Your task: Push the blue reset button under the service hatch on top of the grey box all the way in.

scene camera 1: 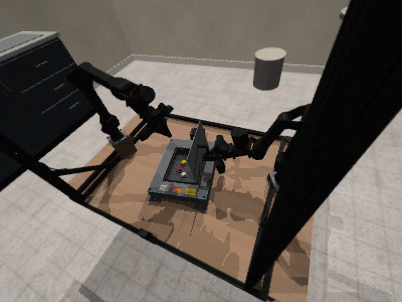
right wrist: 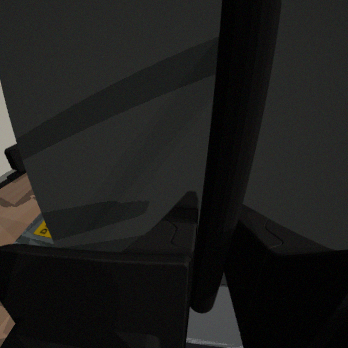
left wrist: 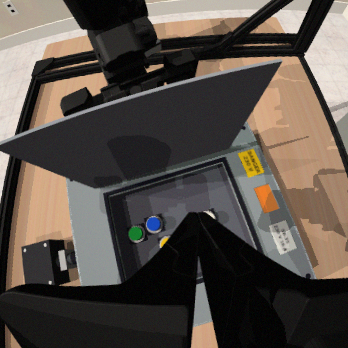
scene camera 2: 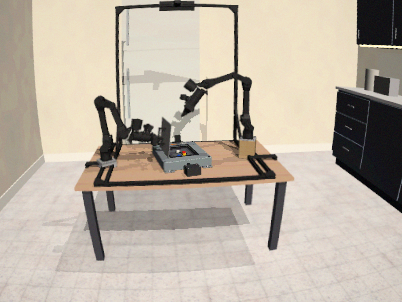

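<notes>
The grey box [scene camera 1: 161,175] [scene camera 2: 187,164] [left wrist: 87,215] stands on the table. Its service hatch [scene camera 1: 196,155] [scene camera 2: 166,137] [left wrist: 200,115] [right wrist: 125,125] stands open, tilted up. The blue button [left wrist: 153,224] shows uncovered in the recess, beside the green button [left wrist: 135,233]; how deep it sits I cannot tell. My left gripper [scene camera 1: 170,135] [scene camera 2: 184,115] [left wrist: 195,220] is shut and empty, raised above the box; in the left wrist view its tips overlap the white button and lie right of the blue one. My right gripper [right wrist: 202,199] is shut on the hatch's black bar handle [right wrist: 235,125], behind the hatch.
A yellow button [left wrist: 164,243] shows partly beside the left fingers, which hide the red one in the left wrist view. A small black box [scene camera 2: 192,170] [left wrist: 45,262] is at the grey box's side. A brown block [scene camera 1: 125,147] [scene camera 2: 247,148] is under the left arm's base. Black frame bars edge the table.
</notes>
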